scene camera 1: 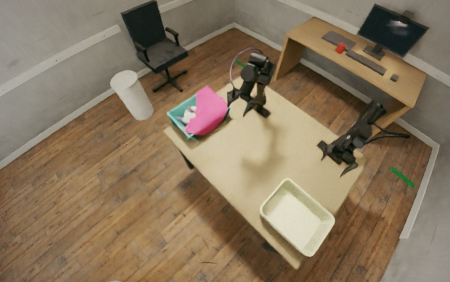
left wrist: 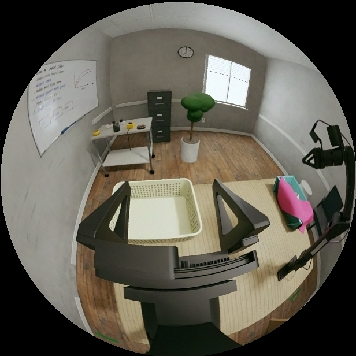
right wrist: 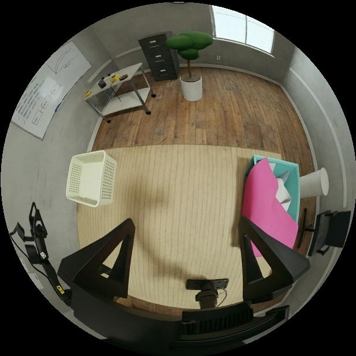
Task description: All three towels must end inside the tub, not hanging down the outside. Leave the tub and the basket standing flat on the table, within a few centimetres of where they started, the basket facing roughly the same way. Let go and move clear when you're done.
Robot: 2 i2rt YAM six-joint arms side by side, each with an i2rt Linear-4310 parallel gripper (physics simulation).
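The teal tub (scene camera 1: 176, 119) (right wrist: 294, 192) stands upright at the table's left end in scene camera 1. A pink towel (scene camera 1: 209, 112) (left wrist: 294, 204) (right wrist: 267, 205) covers part of it and hangs over its rim and outside. Whitish-grey cloth (scene camera 1: 189, 114) (right wrist: 283, 193) shows inside the tub beside the pink; whether it is one towel or two cannot be told. The cream basket (scene camera 1: 295, 214) (left wrist: 160, 215) (right wrist: 90, 175) stands upright and empty at the opposite end. My right gripper (scene camera 1: 237, 105) (right wrist: 185, 224) is open and empty, beside the tub. My left gripper (scene camera 1: 332, 166) (left wrist: 171, 183) is open and empty, apart from the basket.
The wooden table (scene camera 1: 210, 160) carries both containers and both arms. A white bin (scene camera 1: 132, 95) and an office chair (scene camera 1: 160, 52) stand on the floor beyond the tub's end. A desk (scene camera 1: 320, 35) with a monitor (scene camera 1: 392, 29) stands behind the arms.
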